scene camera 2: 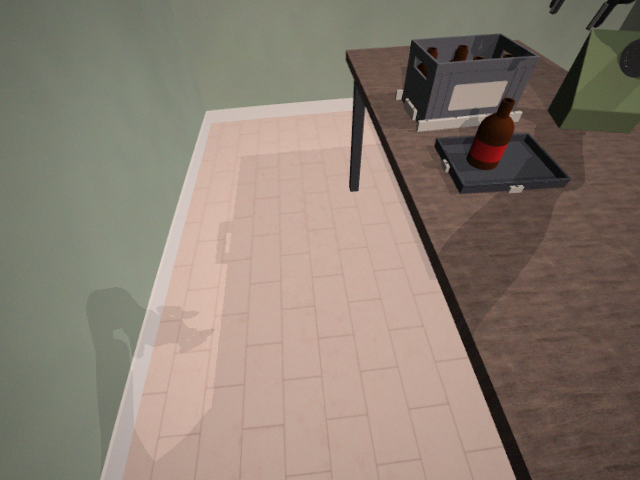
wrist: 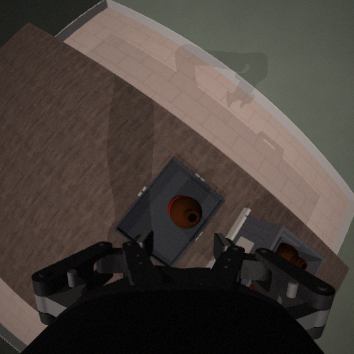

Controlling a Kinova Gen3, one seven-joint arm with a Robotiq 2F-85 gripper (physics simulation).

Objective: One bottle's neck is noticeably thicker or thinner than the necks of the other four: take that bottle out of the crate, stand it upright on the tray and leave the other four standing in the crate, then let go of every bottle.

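Frame: origin at the arm's base, x ahead, y left, z up, level; millimetres.
Seen in the pictures: gripper, between the fingertips: (scene camera 2: 570, 21) (wrist: 182, 241); arm's base, origin of its link: (scene camera 2: 638, 58).
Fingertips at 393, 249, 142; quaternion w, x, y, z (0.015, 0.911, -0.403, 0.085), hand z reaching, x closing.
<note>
Pixels of each thing's top centre, then the offset from my fingertips to it, as dx, dy, dz. "*": a spot on its surface instead. Level surfaces: height alone.
- brown bottle with a red label, centre of its top: (wrist: 192, 217) (scene camera 2: 508, 100) +26, -33, -152
- dark tray, a spot on its surface: (wrist: 150, 220) * -57, +3, -306
- grey crate, centre of its top: (wrist: 276, 294) (scene camera 2: 472, 47) +24, -306, -136
- wooden table, height of its surface: dz -311
- white strip, a spot on its surface: (scene camera 2: 454, 122) * +56, -195, -293
A brown bottle with a red label (scene camera 2: 487, 149) (wrist: 184, 212) stands upright on the dark tray (scene camera 2: 532, 162) (wrist: 150, 220), near one side of it. My gripper (scene camera 2: 573, 15) (wrist: 182, 241) is partly open with nothing between its fingers, high above the table and apart from the bottle. The grey crate (scene camera 2: 519, 82) (wrist: 260, 231) stands behind the tray. Brown bottle tops show inside it, among them one bottle (scene camera 2: 461, 53) near the middle and another bottle (scene camera 2: 431, 53) at the left. The crate walls hide most of these bottles; their neck widths are hard to compare.
The wooden table (scene camera 2: 568, 310) (wrist: 60, 125) carries crate and tray; its long edge runs close beside both. A white strip (scene camera 2: 454, 122) lies along the crate's foot, between crate and tray. A green angular block (scene camera 2: 594, 93) shows at the right, with its lower part hidden from the wrist view.
</note>
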